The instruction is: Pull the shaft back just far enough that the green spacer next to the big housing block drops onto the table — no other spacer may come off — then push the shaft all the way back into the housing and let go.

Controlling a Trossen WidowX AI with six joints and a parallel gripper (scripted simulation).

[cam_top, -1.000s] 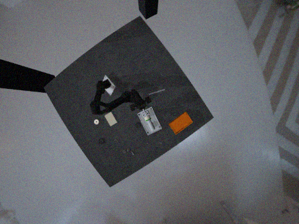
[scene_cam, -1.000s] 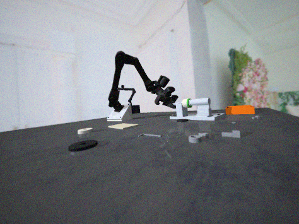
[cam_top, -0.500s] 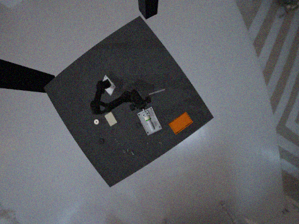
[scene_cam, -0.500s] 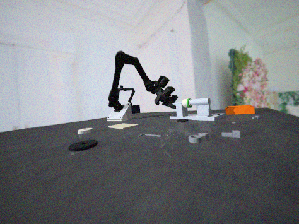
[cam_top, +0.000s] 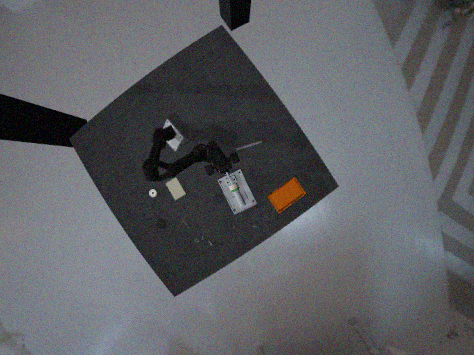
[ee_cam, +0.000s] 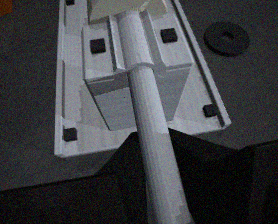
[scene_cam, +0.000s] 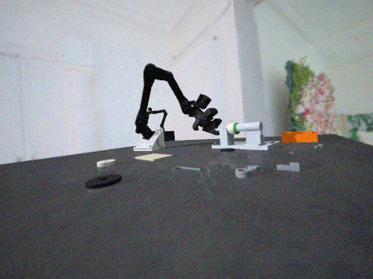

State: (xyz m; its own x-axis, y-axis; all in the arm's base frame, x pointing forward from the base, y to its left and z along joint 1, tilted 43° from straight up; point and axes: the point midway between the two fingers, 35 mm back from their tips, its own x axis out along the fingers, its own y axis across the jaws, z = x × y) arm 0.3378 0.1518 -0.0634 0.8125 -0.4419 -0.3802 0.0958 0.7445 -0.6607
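My gripper tip is 5 cm short of the grey shaft and 2 cm below it. The rest, counted from my gripper tip: cream spacer (7 cm ahead, 1 cm to the right, 2 cm above); then cream tile (8 cm behind, 32 cm to the right, 5 cm below); then green spacer (10 cm ahead, 1 cm to the right, 2 cm above).
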